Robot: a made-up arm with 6 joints.
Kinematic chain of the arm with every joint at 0, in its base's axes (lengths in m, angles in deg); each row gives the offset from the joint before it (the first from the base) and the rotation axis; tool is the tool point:
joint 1: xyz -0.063 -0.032 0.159 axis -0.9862 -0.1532 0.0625
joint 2: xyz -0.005 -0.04 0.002 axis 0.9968 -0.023 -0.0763
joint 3: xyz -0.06 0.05 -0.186 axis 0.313 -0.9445 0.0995
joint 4: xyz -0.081 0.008 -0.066 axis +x
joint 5: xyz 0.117 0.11 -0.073 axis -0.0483 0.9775 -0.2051
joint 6: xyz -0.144 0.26 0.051 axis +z
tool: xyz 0.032 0 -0.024
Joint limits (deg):
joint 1: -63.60..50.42
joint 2: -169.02..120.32
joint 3: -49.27..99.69
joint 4: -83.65..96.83
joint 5: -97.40..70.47
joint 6: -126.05..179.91
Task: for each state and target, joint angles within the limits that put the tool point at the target. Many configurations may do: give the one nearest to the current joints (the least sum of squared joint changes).
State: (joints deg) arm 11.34 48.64 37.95 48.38 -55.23 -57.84
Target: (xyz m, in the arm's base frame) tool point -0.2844 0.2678 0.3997
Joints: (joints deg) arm 8.57 68.18 55.52 48.69 -54.89 -58.32
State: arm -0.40 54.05 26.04 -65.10 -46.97 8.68
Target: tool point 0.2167 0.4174 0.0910
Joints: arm -0.05 54.02 65.78 -64.63 -41.54 -1.92
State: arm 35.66 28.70 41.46 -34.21 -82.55 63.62
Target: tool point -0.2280 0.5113 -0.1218
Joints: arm 14.59 45.50 -5.97 -16.13 -64.35 63.37
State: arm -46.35 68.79 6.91 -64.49 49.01 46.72
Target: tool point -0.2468 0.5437 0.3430
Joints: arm -36.47 61.39 -23.60 -76.56 36.00 34.57
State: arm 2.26 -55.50 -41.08 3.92 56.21 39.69
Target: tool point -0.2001 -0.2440 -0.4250
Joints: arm -0.28 -55.73 -32.06 -21.29 70.47 45.40
